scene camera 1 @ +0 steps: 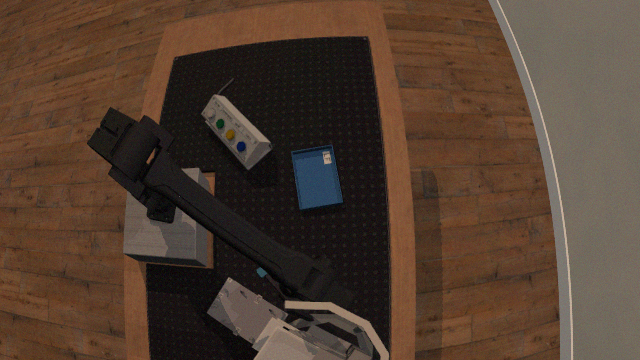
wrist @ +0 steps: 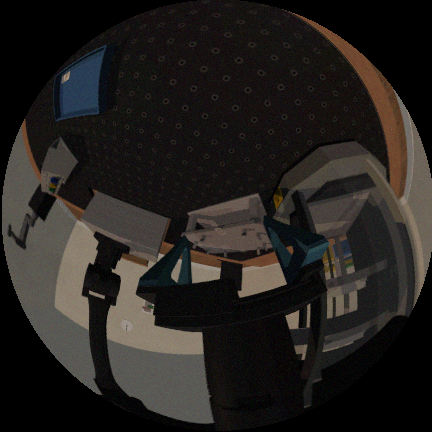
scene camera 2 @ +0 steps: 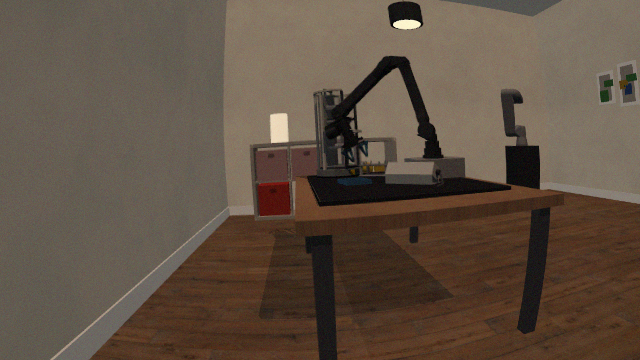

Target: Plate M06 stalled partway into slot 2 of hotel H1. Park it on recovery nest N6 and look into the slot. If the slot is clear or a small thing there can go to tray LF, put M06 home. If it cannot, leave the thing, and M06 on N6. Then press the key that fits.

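Places are measured from the arm's base along level axes (x ahead, y left, z up), in millimetres.
Pixels of known places: gripper, fingertip midpoint: (scene camera 1: 280, 289) (wrist: 224, 229) (scene camera 2: 360, 159); arm's base, link origin: (scene camera 1: 164, 200) (wrist: 112, 241) (scene camera 2: 433, 158).
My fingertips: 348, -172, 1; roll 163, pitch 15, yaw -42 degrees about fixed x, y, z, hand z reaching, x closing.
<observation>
Ahead of a thing's pixels: the offset from my fingertips to its top centre, as dx, dy, dz. Level surfaces: height alone.
My gripper (wrist: 224, 229) (scene camera 2: 357, 153) is open and empty, hanging beside hotel H1 @(+113, -169, +395) (scene camera 1: 320, 305) (scene camera 2: 318, 130) (wrist: 327, 157). In scene camera 1 the arm hides most of it, but one teal fingertip (scene camera 1: 261, 272) shows. A light grey raised stand with small pegs (scene camera 1: 240, 312) (wrist: 250, 206), apparently nest N6, stands next to the hotel. I cannot make out plate M06 or the inside of slot 2. Tray LF @(+36, +308, -72) (scene camera 1: 317, 177) (scene camera 2: 355, 181) (wrist: 82, 90) is blue, with no object visible inside. The key box @(-203, +414, -5) (scene camera 1: 250, 137) (scene camera 2: 410, 175) (wrist: 60, 159) has white, green, yellow and blue keys.
The arm's grey base block (scene camera 1: 165, 242) (wrist: 125, 217) stands at the table's left edge in scene camera 1. The forearm (scene camera 1: 225, 227) crosses above the black mat @(dz -89) (scene camera 1: 280, 85). The hotel's posts and clear curved parts are close to the right finger in the wrist view.
</observation>
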